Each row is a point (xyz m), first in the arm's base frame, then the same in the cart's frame.
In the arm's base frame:
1: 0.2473 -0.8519 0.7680
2: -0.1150 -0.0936 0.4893
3: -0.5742 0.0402 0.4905
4: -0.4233 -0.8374 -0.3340
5: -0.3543 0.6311 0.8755
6: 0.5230 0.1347 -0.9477
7: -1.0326 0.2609 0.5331
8: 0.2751 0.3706 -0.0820
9: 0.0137 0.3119 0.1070
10: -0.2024 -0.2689 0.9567
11: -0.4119 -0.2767 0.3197
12: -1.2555 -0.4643 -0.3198
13: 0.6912 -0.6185 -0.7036
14: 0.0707 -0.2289 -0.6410
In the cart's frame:
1: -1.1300 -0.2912 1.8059
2: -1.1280 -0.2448 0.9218
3: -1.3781 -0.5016 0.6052
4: -0.5480 -1.2188 1.1240
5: -1.6237 0.1440 0.3432
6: 0.4137 -0.2448 0.5379
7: -1.6681 -0.6925 0.2308
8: -0.4650 0.0618 0.5210
9: -0.7594 -0.0824 0.5156
10: -1.5604 -0.2142 1.1842
11: -1.1294 -0.6307 0.8834
12: -1.0192 -1.6066 0.4461
13: 0.3388 -0.4429 1.3192
14: -0.0632 -0.6486 0.7388

